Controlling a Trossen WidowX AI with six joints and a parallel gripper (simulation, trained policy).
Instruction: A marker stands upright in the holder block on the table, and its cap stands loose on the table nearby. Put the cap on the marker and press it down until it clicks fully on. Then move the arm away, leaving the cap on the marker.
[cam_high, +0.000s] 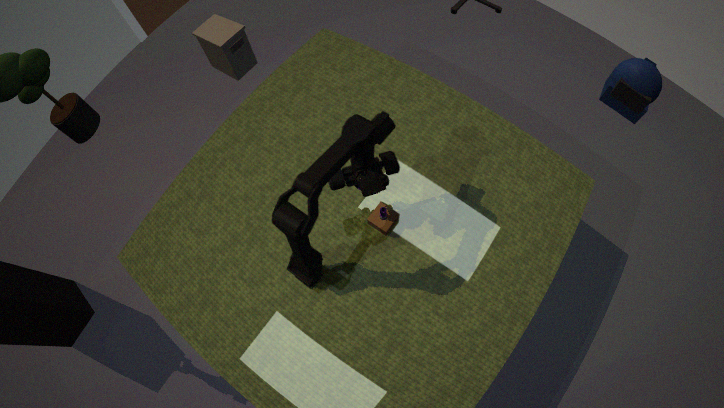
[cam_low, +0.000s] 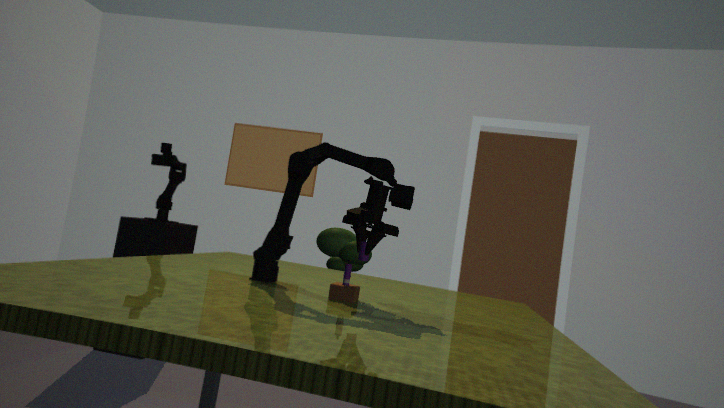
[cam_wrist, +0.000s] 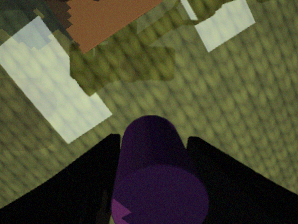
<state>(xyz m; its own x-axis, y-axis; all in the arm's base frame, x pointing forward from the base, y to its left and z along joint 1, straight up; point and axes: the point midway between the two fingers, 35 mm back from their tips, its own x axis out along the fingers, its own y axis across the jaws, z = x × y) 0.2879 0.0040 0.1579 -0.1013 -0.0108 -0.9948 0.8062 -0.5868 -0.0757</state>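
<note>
Now: the thin band 80 mm to the right of my gripper tip, 70 mm below it and 20 mm behind it. Also, from my gripper tip: purple cap: 10 mm above; then brown holder block: 100 mm below, 80 mm to the right, 20 mm behind.
</note>
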